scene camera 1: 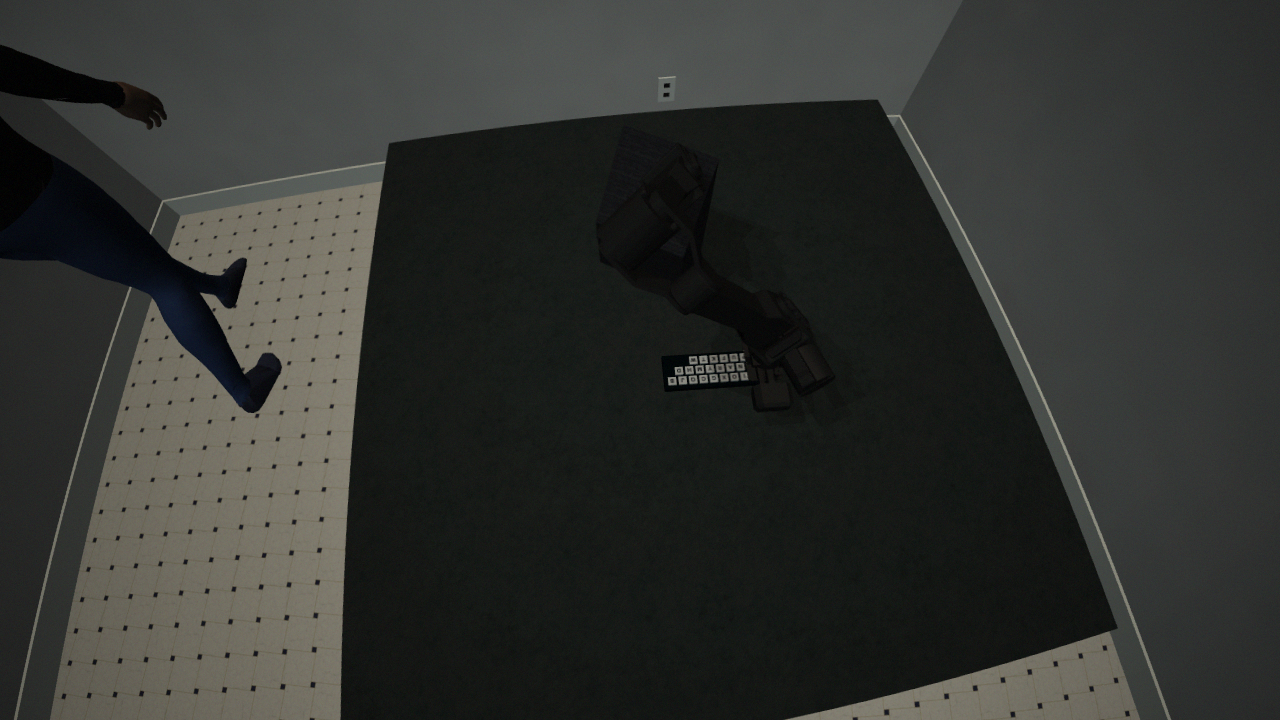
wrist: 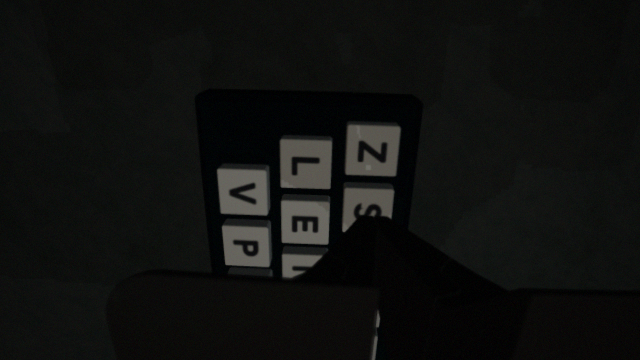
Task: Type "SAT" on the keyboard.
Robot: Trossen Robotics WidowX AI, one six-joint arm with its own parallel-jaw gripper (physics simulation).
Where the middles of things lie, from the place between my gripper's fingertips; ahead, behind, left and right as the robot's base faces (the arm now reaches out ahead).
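Taking it from the black keyboard (scene camera 1: 724,369), my hand's 1 cm above it, 5 cm to the left of it and 4 cm past it.
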